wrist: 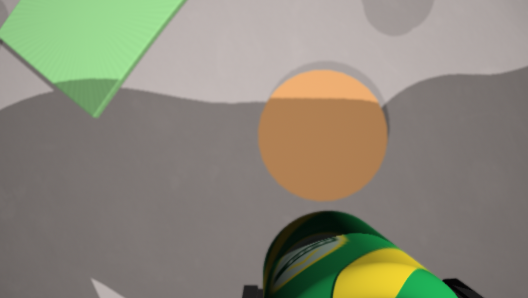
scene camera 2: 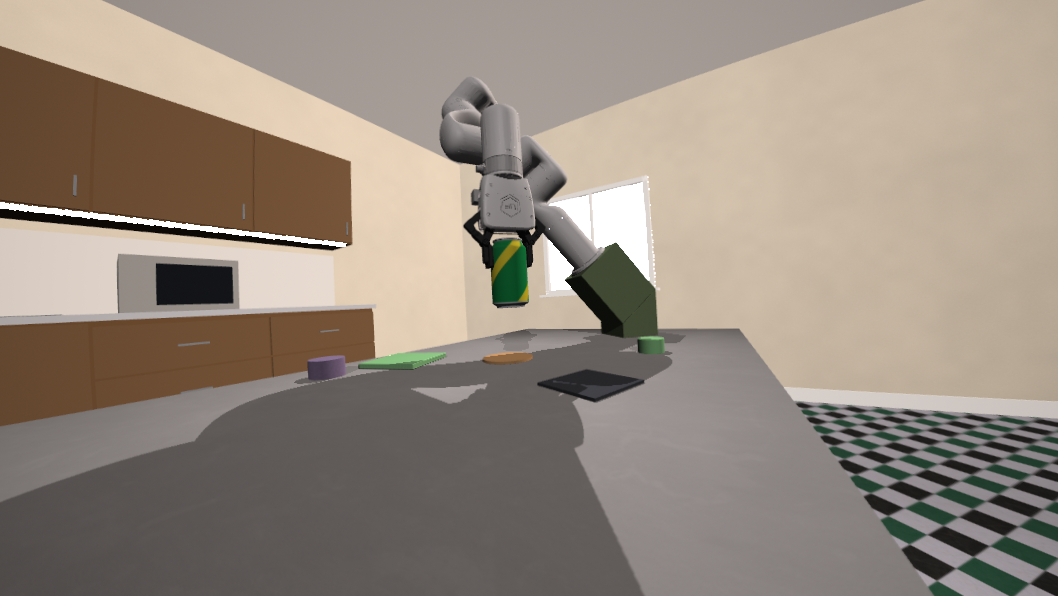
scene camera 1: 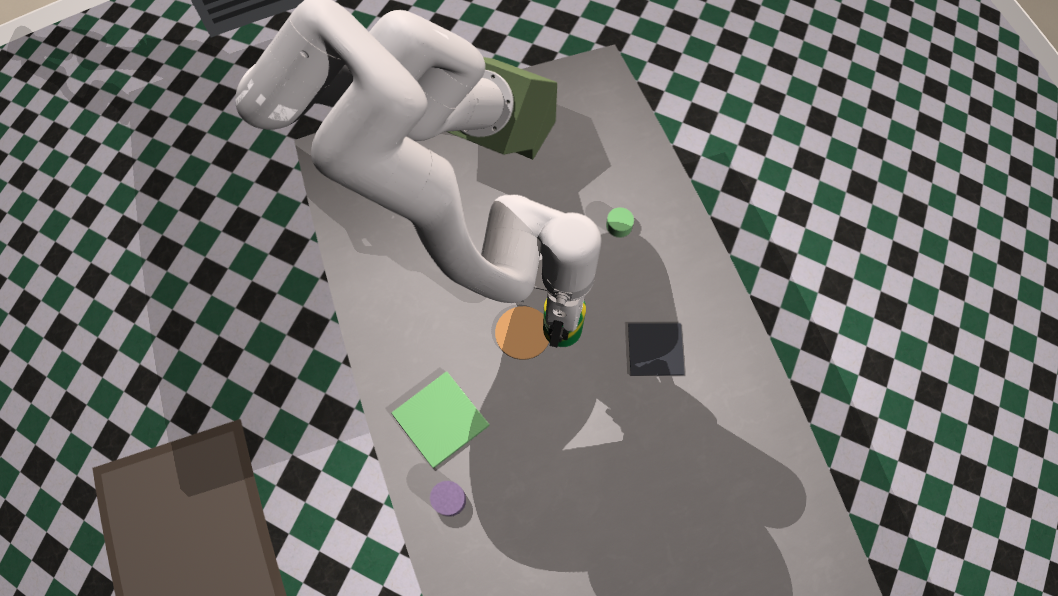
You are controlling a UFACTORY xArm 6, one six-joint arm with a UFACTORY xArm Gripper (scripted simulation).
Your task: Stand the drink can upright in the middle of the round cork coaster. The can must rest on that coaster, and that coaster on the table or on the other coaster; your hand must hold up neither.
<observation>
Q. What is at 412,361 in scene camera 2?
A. A green square mat.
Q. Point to a green square mat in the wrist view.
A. At 88,57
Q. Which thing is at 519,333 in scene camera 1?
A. A round cork coaster.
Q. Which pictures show the dark square coaster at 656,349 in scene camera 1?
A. Scene camera 2 and scene camera 1 only.
</observation>
